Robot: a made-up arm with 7 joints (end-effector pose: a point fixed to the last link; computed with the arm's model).
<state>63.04 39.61 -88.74 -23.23 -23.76 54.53 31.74</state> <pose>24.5 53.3 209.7 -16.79 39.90 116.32</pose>
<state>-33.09 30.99 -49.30 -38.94 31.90 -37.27 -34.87</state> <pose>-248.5 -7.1 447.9 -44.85 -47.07 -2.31</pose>
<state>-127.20 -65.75 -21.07 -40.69 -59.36 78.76 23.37</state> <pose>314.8 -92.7 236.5 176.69 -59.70 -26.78</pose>
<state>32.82 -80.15 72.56 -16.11 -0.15 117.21 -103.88</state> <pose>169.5 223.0 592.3 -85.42 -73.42 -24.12</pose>
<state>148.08 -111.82 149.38 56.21 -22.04 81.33 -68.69</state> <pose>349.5 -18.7 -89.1 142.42 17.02 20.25</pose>
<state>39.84 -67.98 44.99 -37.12 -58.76 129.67 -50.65</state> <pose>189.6 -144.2 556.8 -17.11 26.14 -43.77</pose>
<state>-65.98 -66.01 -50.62 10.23 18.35 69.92 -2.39</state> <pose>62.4 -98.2 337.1 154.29 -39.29 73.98</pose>
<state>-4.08 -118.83 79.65 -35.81 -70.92 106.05 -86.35</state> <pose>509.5 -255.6 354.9 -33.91 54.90 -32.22</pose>
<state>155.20 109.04 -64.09 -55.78 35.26 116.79 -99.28</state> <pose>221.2 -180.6 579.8 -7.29 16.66 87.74</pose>
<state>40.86 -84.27 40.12 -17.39 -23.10 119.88 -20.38</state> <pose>162.1 -50.4 580.8 -38.15 31.79 -84.53</pose>
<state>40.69 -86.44 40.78 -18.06 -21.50 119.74 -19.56</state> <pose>178.2 -44.4 584.8 -42.24 31.17 -88.82</pose>
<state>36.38 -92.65 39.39 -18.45 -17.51 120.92 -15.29</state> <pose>205.4 -63.0 579.5 -50.27 37.16 -101.50</pose>
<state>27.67 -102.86 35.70 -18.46 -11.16 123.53 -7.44</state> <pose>238.9 -103.4 557.2 -68.51 46.00 -127.93</pose>
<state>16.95 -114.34 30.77 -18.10 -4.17 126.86 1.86</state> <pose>267.1 -141.9 518.6 -95.20 46.62 -163.67</pose>
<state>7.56 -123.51 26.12 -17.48 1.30 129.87 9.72</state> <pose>282.2 -161.7 481.0 -112.33 39.24 171.28</pose>
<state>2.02 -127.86 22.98 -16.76 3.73 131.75 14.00</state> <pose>282.2 -167.0 460.5 -118.94 34.32 159.60</pose>
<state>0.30 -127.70 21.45 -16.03 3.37 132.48 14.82</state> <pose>269.6 -167.4 456.6 -121.68 35.04 154.95</pose>
